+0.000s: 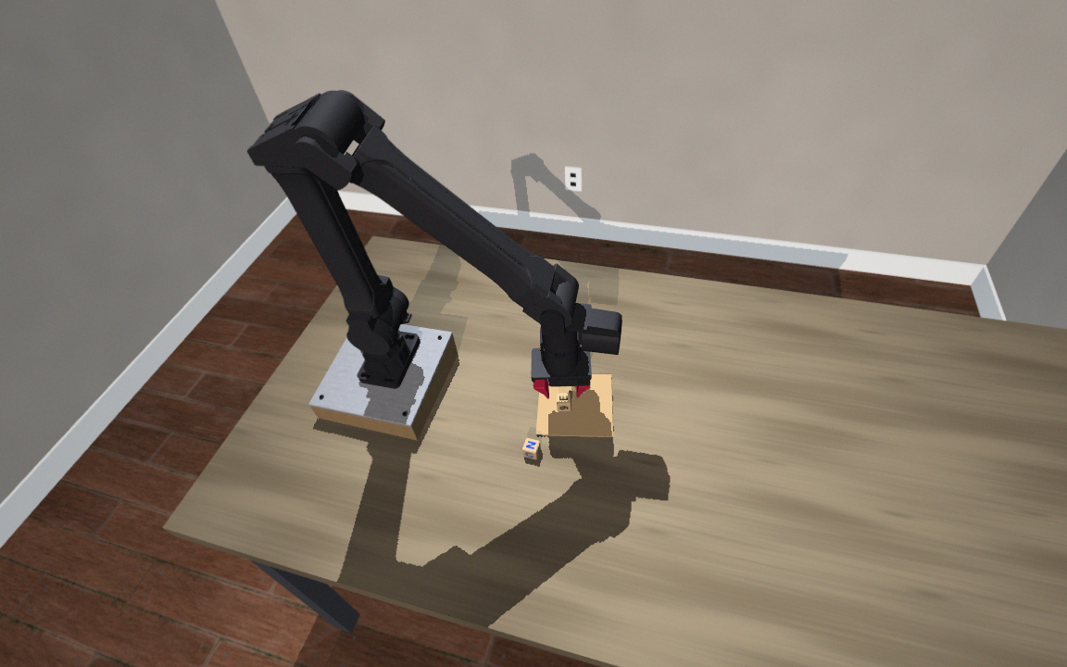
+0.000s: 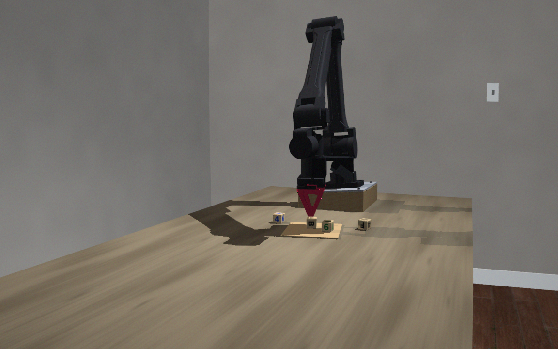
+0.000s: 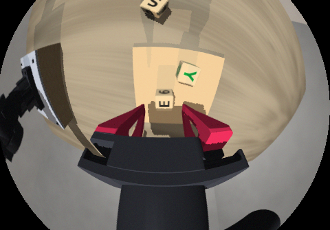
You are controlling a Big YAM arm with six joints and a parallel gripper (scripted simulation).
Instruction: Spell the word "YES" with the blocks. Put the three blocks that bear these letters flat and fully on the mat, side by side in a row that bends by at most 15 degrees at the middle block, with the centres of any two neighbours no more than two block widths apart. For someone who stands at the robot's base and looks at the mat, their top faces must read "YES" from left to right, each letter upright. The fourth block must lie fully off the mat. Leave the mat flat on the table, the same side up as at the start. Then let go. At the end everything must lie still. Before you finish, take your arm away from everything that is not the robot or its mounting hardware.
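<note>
My gripper is now 20 mm short of the tan mat, 10 mm to the right of it and 40 mm above it.
</note>
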